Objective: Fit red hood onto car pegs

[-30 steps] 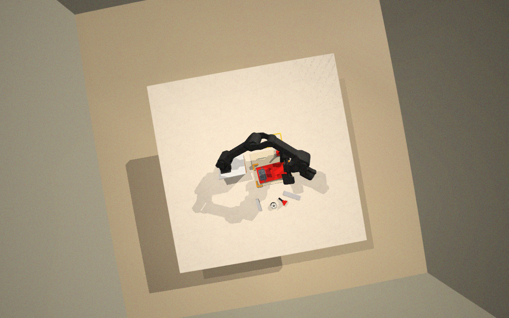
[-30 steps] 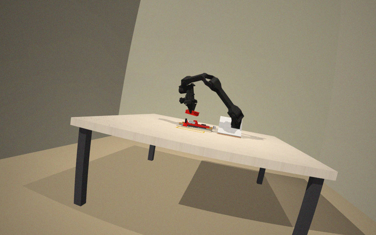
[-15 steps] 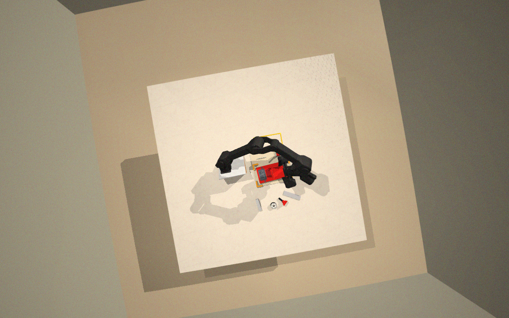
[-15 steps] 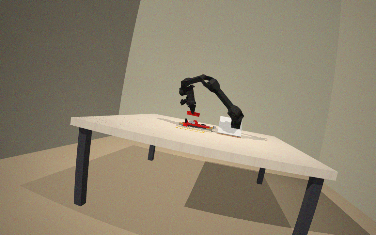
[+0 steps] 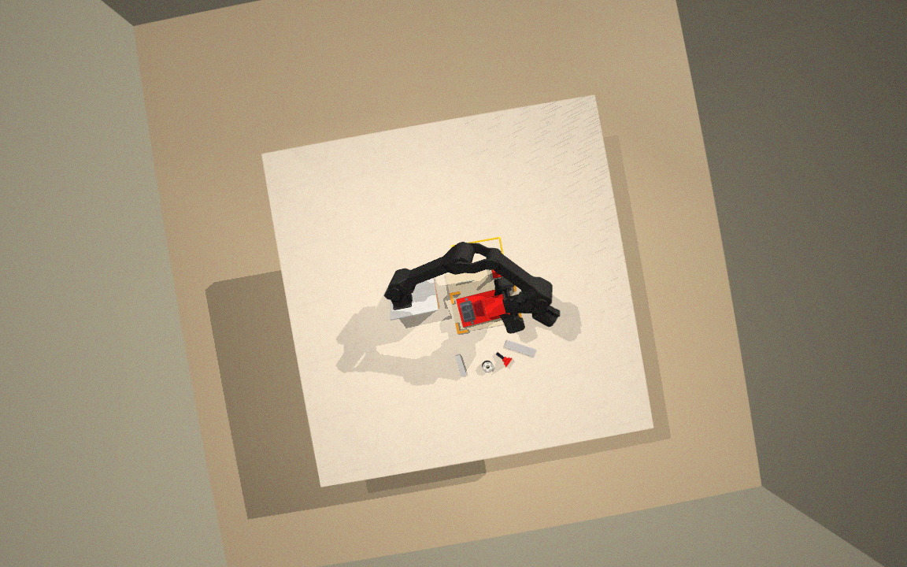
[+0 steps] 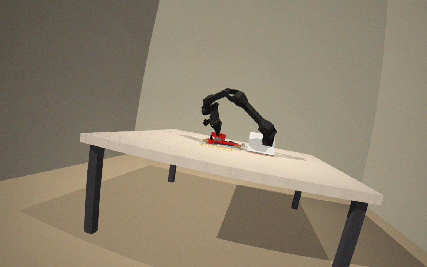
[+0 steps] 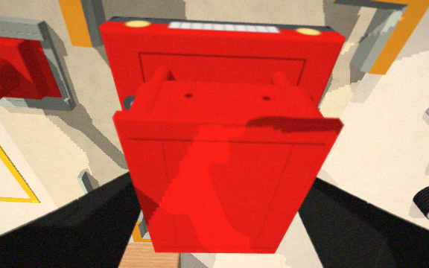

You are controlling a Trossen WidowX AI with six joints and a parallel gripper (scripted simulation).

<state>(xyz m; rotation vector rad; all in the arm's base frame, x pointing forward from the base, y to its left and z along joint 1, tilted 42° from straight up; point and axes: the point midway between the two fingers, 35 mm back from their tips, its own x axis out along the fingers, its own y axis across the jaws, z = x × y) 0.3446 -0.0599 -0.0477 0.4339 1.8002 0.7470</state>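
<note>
Now: the red hood 1 cm above my gripper tip. The rest, counted from my gripper tip: white bar: 20 cm to the right, 17 cm behind, 5 cm below; grey bar: 18 cm to the right, 6 cm ahead, 5 cm below; engine block: 3 cm below, 1 cm to the left.
</note>
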